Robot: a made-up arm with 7 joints. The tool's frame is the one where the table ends. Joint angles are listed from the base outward.
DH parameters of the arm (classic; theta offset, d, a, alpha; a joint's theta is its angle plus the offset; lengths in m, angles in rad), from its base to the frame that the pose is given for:
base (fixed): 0 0 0 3.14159
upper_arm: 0 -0.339 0 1.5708
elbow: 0 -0.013 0 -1.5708
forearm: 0 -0.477 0 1.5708
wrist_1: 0 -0.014 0 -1.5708
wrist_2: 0 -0.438 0 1.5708
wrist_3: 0 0 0 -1.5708
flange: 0 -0.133 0 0
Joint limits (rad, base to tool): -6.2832..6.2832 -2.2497..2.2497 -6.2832..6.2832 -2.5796..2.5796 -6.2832..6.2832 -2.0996..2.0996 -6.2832..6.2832
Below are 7 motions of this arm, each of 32 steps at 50 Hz.
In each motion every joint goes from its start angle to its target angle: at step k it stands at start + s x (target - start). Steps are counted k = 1, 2, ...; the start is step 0. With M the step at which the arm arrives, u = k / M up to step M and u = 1 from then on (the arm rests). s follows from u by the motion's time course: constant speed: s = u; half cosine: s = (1 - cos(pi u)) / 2; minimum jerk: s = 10 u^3 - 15 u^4 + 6 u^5.
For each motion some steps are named. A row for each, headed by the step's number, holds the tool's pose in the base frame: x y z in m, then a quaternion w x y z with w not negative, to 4 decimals.
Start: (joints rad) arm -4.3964 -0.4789 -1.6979 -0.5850 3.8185 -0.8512 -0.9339
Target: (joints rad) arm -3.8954 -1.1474 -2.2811 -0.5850 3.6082 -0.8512 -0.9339
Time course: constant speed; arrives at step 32
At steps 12, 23, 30, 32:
12: 0.0855 0.5640 1.1494 0.2205 0.1006 -0.9685 0.0575
23: 0.3035 0.6437 1.0295 0.3675 0.1026 -0.9189 0.1001
30: 0.4497 0.6537 0.9342 0.4649 0.1011 -0.8736 0.1021
32: 0.4911 0.6504 0.9044 0.4924 0.1005 -0.8589 0.0989

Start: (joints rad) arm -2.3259 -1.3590 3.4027 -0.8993 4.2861 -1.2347 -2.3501
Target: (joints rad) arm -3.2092 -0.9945 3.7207 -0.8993 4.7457 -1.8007 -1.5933
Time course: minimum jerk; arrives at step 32
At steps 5, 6, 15, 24, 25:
5: 0.4887 -0.5211 0.8762 0.1511 0.0403 0.8188 0.5524
6: 0.4946 -0.5083 0.8807 0.1482 0.0436 0.8196 0.5518
15: 0.5456 -0.2347 0.9610 0.1141 0.0962 0.8239 0.5467
24: 0.4532 0.0466 1.0193 0.1067 0.1140 0.7938 0.5878
25: 0.4424 0.0620 1.0217 0.1060 0.1135 0.7903 0.5927

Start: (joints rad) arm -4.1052 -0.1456 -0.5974 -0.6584 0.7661 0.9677 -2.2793
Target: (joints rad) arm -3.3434 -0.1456 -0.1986 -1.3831 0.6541 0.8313 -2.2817
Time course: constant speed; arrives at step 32
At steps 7, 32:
7: 0.0796 0.4334 1.1832 0.1312 0.9656 -0.0021 0.2243
32: 0.5203 0.2950 0.9146 0.4204 0.8439 -0.3197 -0.0948

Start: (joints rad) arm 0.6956 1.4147 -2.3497 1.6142 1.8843 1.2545 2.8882
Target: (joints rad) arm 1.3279 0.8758 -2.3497 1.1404 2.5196 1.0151 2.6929
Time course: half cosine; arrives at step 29
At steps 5, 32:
5: 0.6242 0.0016 0.6792 0.7778 0.0538 -0.5779 0.2412
32: 0.4400 -0.3434 1.0185 0.5449 -0.4371 -0.7047 -0.1238

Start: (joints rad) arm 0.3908 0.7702 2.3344 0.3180 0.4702 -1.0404 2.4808
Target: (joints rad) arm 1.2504 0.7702 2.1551 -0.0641 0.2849 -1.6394 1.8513
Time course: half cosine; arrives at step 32
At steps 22, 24, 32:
22: 0.4041 -0.5877 0.9402 0.7225 -0.3933 -0.3053 0.4798
24: 0.3759 -0.6044 0.9296 0.7496 -0.3637 -0.3071 0.4600
32: 0.3181 -0.6315 0.9098 0.7981 -0.3057 -0.3097 0.4167

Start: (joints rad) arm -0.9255 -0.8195 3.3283 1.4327 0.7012 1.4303 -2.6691
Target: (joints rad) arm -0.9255 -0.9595 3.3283 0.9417 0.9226 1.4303 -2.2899
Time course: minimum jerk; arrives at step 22
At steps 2, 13, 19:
2: -0.5113 -0.3949 0.3187 0.6198 0.1907 0.4131 -0.6394
13: -0.5859 -0.4775 0.3774 0.6813 0.1240 0.4656 -0.5510
19: -0.6123 -0.5120 0.4111 0.6978 0.0988 0.4963 -0.5070

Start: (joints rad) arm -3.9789 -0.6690 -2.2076 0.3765 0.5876 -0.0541 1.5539
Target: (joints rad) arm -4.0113 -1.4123 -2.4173 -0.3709 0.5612 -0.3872 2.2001
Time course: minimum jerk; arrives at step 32
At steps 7, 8, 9, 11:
7: 0.5963 0.4718 1.0394 0.4372 0.3536 -0.8215 0.0945
8: 0.5959 0.4901 1.0299 0.4352 0.3526 -0.8208 0.1118
9: 0.5952 0.5112 1.0183 0.4324 0.3516 -0.8198 0.1318
11: 0.5915 0.5604 0.9881 0.4233 0.3503 -0.8162 0.1788

